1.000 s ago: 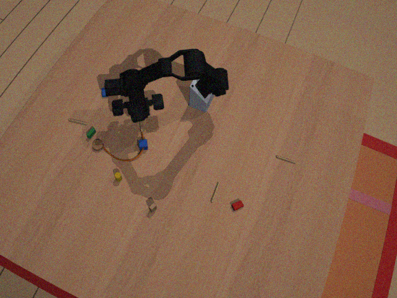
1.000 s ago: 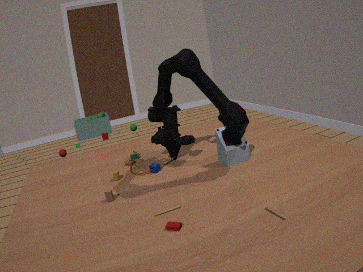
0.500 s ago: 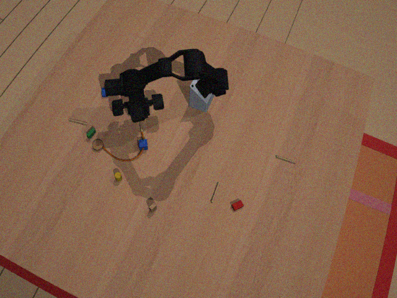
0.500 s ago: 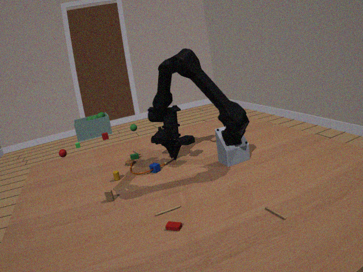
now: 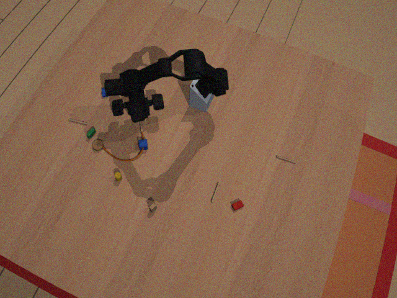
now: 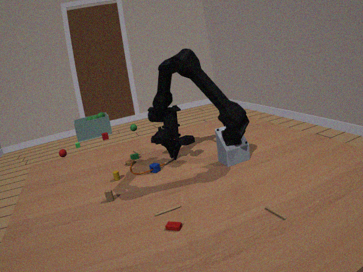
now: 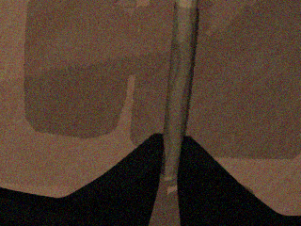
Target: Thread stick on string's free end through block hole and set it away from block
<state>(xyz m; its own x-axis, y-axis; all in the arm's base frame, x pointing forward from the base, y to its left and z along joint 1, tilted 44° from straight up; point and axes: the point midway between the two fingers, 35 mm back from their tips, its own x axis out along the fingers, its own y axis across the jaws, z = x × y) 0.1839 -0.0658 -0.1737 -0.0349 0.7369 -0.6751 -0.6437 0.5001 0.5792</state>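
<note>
Right now my gripper tip is 30 mm to the right of the thin wooden stick, 30 mm short of it and 10 mm below it. The rest, counted from my gripper tip: green block 150 mm ahead, 120 mm to the right, 10 mm above; then round wooden button 180 mm ahead, 70 mm to the right, 10 mm above; then blue brick 190 mm to the right, 30 mm behind, 10 mm above.
</note>
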